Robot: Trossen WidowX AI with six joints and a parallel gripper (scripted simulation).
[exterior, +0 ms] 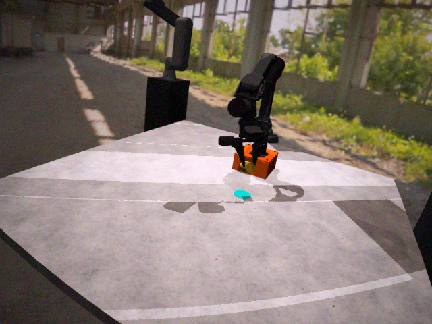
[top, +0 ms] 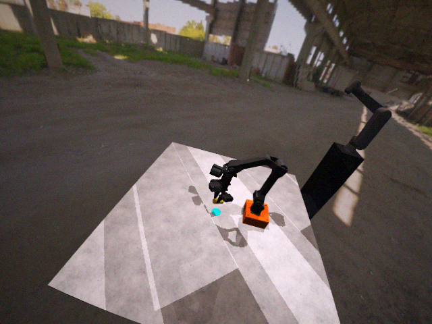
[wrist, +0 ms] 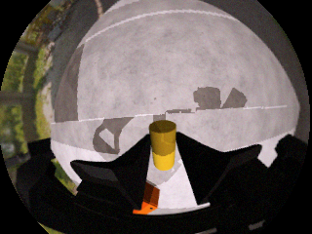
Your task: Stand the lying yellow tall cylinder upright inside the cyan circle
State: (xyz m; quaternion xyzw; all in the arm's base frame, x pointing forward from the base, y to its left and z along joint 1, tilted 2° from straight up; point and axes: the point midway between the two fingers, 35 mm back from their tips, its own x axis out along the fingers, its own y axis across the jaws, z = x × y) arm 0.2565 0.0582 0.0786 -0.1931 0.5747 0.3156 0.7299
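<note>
Now: gripper tip 120 mm above the cyan circle, 20 mm past it and 10 mm to the left of it. Round my gripper tip: yellow cylinder: 10 mm to the right, 10 mm below, 10 mm behind.
</note>
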